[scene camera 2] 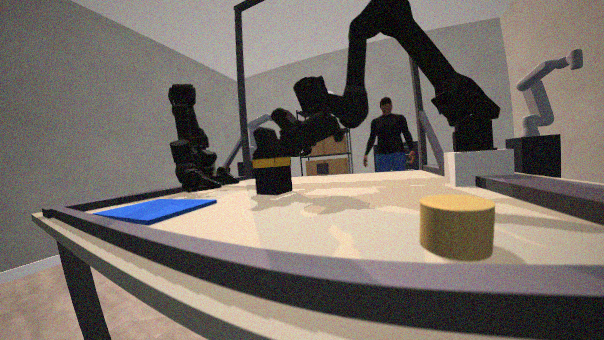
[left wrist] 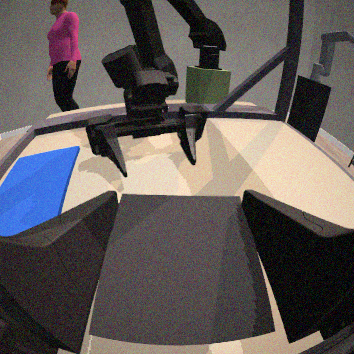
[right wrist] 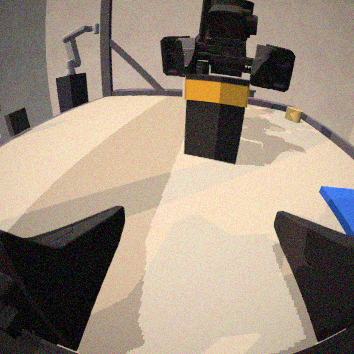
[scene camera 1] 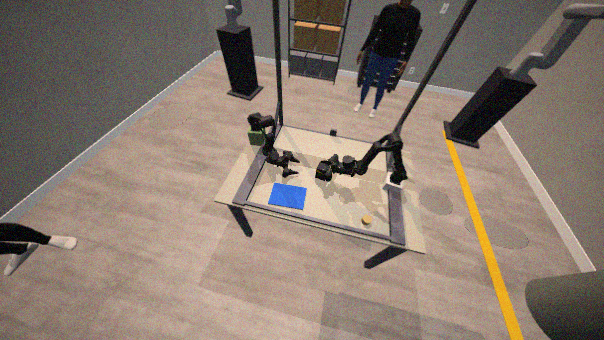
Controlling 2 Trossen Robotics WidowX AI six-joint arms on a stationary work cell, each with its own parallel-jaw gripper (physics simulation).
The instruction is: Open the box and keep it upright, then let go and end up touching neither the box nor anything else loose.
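Places are measured from the left arm's base along level axes (x down, y left, z ahead), in metres.
Where they show: left gripper, fingertip midpoint: [left wrist: 181, 198] [right wrist: 218, 72] [scene camera 1: 319, 165]; right gripper, fingertip midpoint: [scene camera 2: 230, 183] [left wrist: 161, 168] [right wrist: 203, 217] [scene camera 1: 299, 167]; left arm's base, origin of the base link: [scene camera 2: 473, 151] [scene camera 1: 395, 179]; right arm's base, origin of the base link: [left wrist: 207, 67] [scene camera 1: 256, 128].
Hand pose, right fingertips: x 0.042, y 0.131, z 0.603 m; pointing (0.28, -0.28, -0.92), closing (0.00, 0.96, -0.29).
Observation:
Each offset is from my right fingertips to the top centre of the thing.
The box @(dx -0.067, dy -0.015, dz -0.155 m) [scene camera 1: 323, 176] [scene camera 2: 273, 181] [left wrist: 180, 270] [right wrist: 214, 127] is dark, with a yellow-orange band below its dark top, and is upright with its base at the table top. My left gripper [scene camera 2: 272, 149] [left wrist: 181, 198] [right wrist: 218, 72] is shut on the box's top part, one finger on each side. The dark top face lies between its fingers in the left wrist view. I cannot tell how far the lid is raised. My right gripper [scene camera 1: 297, 167] [left wrist: 161, 168] [right wrist: 203, 217] is open and empty, low over the table left of the box in scene camera 1, apart from it.
A blue flat panel @(dx +0.017, dy +0.214, dz -0.015 m) [scene camera 1: 287, 196] [scene camera 2: 156, 210] [left wrist: 42, 190] lies near the table's front left. A yellow cylinder @(dx -0.010, dy +0.184, dz -0.491 m) [scene camera 1: 366, 219] [scene camera 2: 457, 228] [right wrist: 293, 114] stands near the front right. A small black block @(dx -0.032, dy -0.432, dz -0.110 m) [scene camera 1: 333, 132] [right wrist: 17, 121] is at the back edge. Dark rails [scene camera 1: 320, 218] border the table.

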